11 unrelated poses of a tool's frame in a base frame.
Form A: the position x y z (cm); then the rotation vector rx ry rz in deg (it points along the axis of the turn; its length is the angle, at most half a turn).
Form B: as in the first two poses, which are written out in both.
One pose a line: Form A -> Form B
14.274 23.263 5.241 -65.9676 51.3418 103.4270 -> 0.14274 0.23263 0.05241 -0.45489 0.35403 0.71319 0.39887
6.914 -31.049 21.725 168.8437 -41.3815 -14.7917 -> 0.06914 -0.31049 0.21725 0.96663 -0.23691 -0.08468 0.04825
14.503 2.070 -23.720 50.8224 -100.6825 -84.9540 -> 0.14503 0.02070 -0.23720 0.33950 -0.67257 -0.56750 0.33217
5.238 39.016 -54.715 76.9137 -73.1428 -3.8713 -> 0.05238 0.39016 -0.54715 0.57914 -0.55075 -0.02915 0.60035
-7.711 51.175 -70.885 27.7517 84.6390 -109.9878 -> -0.07711 0.51175 -0.70885 0.18514 0.56464 -0.73375 0.32943
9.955 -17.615 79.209 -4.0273 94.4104 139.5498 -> 0.09955 -0.17615 0.79209 -0.02378 0.55738 0.82388 0.09989
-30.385 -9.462 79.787 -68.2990 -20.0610 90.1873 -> -0.30385 -0.09462 0.79787 -0.50106 -0.14717 0.66164 0.53807
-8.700 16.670 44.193 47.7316 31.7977 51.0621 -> -0.08700 0.16670 0.44193 0.38605 0.25718 0.41299 0.78375
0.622 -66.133 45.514 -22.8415 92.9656 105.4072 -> 0.00622 -0.66133 0.45514 -0.15185 0.61804 0.70076 0.32235
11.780 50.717 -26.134 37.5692 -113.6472 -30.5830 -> 0.11780 0.50717 -0.26134 0.26793 -0.81050 -0.21811 0.47300
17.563 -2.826 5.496 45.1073 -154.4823 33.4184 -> 0.17563 -0.02826 0.05496 0.27188 -0.93113 0.20143 0.13601
